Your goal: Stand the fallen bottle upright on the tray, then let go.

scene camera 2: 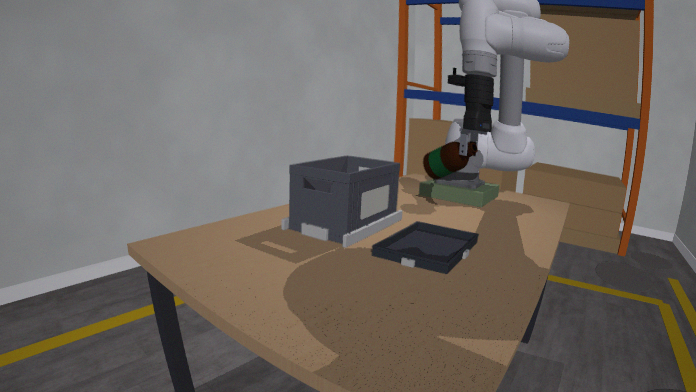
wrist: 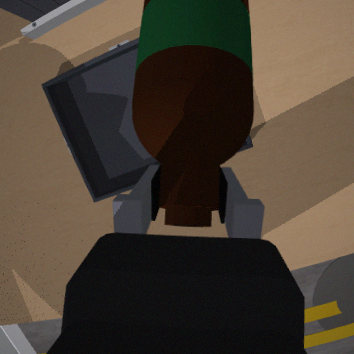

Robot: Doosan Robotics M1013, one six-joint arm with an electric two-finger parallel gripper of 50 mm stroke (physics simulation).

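Places are measured from the arm's base along level axes (x left, y back, z up), in centimetres.
Pixels of known places: gripper, between the fingertips: (scene camera 2: 468, 155) (wrist: 189, 182); arm's base, origin of its link: (scene camera 2: 461, 183).
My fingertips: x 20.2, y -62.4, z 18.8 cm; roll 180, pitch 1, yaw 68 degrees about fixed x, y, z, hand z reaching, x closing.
For each thing: its top centre in the pictures, then the offset to it from my fingertips. Level surfaces: height alone.
- brown bottle, centre of its top: (wrist: 189, 96) (scene camera 2: 454, 138) dx -4.7, dy +1.9, dz +3.4 cm
- dark tray, centre of its top: (wrist: 143, 112) (scene camera 2: 431, 239) dx -5.9, dy -5.5, dz -21.3 cm
- grey crate, centre of its top: (scene camera 2: 348, 163) dx -33.5, dy -2.4, dz -6.4 cm
- table, height of its surface: dz -23.9 cm
A brown bottle (scene camera 2: 452, 156) (wrist: 192, 110) with a green band is held in the air by its neck, tilted, its base lower and toward the left in the scene view. My gripper (scene camera 2: 466, 144) (wrist: 189, 182) is shut on the bottle's neck, one finger on each side. The dark tray (scene camera 2: 447, 262) (wrist: 72, 142) lies on the table, lower than the bottle and apart from it. In the wrist view the bottle's body hides part of the tray. The bottle's base is cut off at the top of the wrist view.
A grey crate (scene camera 2: 320, 200) stands on the table (scene camera 2: 210, 250) left of the tray, with light rails (scene camera 2: 372, 228) along its foot. A green shallow box (scene camera 2: 465, 194) lies near the arm's base. An orange and blue rack (scene camera 2: 401, 100) stands behind.
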